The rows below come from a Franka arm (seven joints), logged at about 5 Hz.
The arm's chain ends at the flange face. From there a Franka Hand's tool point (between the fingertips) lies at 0.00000 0.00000 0.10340 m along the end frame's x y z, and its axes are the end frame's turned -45 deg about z.
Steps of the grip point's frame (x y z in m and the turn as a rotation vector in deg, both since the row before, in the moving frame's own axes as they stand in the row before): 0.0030, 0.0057, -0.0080, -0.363, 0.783, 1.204; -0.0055, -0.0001, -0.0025, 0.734, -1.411, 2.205; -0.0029, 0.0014, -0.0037, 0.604, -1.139, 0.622; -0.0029, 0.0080, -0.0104, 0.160, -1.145, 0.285; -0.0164, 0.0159, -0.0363, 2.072, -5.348, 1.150; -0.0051, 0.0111, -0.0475, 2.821, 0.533, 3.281
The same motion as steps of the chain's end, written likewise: 0.0047, 0.0024, -0.0080, 0.297, 0.810, 1.204; -0.0012, 0.0030, -0.0025, -0.479, -1.517, 2.205; 0.0012, 0.0024, -0.0037, -0.378, -1.232, 0.622; 0.0053, 0.0065, -0.0104, -0.697, -0.923, 0.285; 0.0091, 0.0188, -0.0358, -2.316, -5.247, 1.150; 0.0070, 0.0158, -0.0474, 2.372, -1.618, 3.281
